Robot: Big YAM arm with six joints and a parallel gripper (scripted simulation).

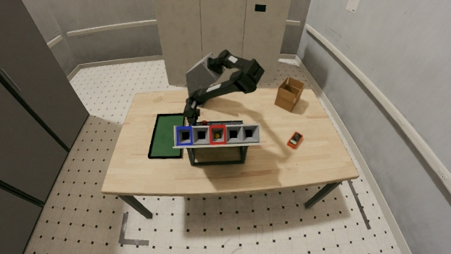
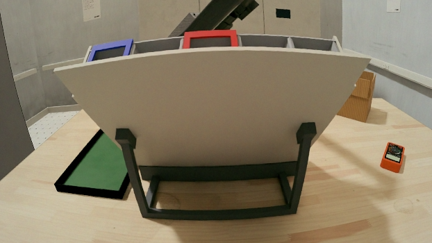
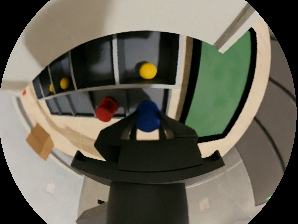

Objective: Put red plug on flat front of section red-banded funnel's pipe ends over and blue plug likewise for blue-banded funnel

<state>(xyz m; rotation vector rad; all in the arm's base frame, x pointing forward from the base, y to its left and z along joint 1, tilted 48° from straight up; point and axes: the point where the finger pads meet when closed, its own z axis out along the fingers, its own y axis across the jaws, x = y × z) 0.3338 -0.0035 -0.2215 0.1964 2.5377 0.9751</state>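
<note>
The red plug lies 7 cm to the left of my hand and 3 cm below it. Also, from my hand: pale cover (19 cm ahead, 15 cm to the left, 16 cm above); then blue plug (right at my hand); then green tray (7 cm ahead, 18 cm to the right, 4 cm below).
</note>
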